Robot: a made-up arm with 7 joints.
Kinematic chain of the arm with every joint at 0, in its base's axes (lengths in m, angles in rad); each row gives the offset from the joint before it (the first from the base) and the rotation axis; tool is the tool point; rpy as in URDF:
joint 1: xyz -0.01 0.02 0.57 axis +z
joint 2: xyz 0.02 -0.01 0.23 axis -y
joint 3: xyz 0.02 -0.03 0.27 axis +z
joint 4: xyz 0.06 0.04 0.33 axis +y
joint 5: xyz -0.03 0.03 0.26 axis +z
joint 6: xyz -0.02 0 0.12 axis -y
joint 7: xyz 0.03 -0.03 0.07 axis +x
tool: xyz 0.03 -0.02 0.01 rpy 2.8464 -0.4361 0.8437
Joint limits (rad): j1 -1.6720..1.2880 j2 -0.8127..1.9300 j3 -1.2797..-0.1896 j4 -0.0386..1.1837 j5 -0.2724..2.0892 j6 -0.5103..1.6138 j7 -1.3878..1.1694
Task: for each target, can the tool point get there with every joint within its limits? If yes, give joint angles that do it. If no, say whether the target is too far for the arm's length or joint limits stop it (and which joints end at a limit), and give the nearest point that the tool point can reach.
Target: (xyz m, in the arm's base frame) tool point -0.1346 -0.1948 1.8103
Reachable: yes | joints -0.0344 0.4272 -0.8406 0.5104 0.7349 -0.2571 -0.8474
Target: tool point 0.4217 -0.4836 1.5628
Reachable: yes | joints -0.4499 -0.2511 -0.7180 0.8411 1.0804 0.2199 0.6251
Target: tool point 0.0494 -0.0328 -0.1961
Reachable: no: joint limits stop it (at a limit: joint 1, joint 2, joint 3, joint 4, joint 6) | nearest point -0.2807 -0.8581 0.3697 | short by 1.054 m
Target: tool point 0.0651 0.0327 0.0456
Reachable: no: joint limits stop it (at a limit: joint 1, joint 2, joint 3, joint 4, joint 6) | nearest point 0.1170 0.9304 0.3695 | short by 0.956 m
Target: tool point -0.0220 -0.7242 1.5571
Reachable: yes | joints -1.0548 -0.4589 -1.1899 0.7038 1.7943 0.6201 -0.1563
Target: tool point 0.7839 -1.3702 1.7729
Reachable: no: too far | nearest point 0.4580 -0.7995 1.4012 | short by 0.755 m
